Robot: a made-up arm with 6 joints.
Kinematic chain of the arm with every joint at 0, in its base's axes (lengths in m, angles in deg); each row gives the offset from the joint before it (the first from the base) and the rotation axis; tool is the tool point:
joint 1: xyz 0 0 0.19 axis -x
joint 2: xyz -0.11 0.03 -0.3 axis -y
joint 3: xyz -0.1 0 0.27 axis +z
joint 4: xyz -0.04 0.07 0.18 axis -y
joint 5: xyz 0 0.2 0.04 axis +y
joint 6: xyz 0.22 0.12 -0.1 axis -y
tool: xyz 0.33 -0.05 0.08
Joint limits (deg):
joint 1: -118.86..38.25
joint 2: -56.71..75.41
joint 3: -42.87..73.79
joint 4: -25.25..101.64
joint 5: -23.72..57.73
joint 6: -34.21..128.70
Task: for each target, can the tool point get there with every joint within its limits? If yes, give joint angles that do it. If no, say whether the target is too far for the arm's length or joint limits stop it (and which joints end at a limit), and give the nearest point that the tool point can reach.
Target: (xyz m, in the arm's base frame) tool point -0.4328 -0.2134 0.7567
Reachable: yes | joints -67.83 41.57 11.51 81.32 41.50 -11.64
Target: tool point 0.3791 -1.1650 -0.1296
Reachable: no: joint limits stop it (at a limit: joint 1, joint 5) | nearest point 0.2398 -0.7556 -0.0024 | short by 0.451 m
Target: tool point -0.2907 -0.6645 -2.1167
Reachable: no: too far | nearest point -0.1591 -0.2178 -0.5660 | short by 1.619 m
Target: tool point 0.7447 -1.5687 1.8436
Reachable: no: too far | nearest point 0.2587 -0.5386 0.7578 | short by 1.574 m
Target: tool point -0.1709 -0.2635 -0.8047
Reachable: no: joint limits stop it (at a limit: joint 2, joint 4, joint 5, joint 6) | nearest point -0.1591 -0.2015 -0.5705 | short by 0.243 m
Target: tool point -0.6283 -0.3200 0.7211
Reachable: yes | joints -64.62 17.93 32.30 77.36 16.05 26.44
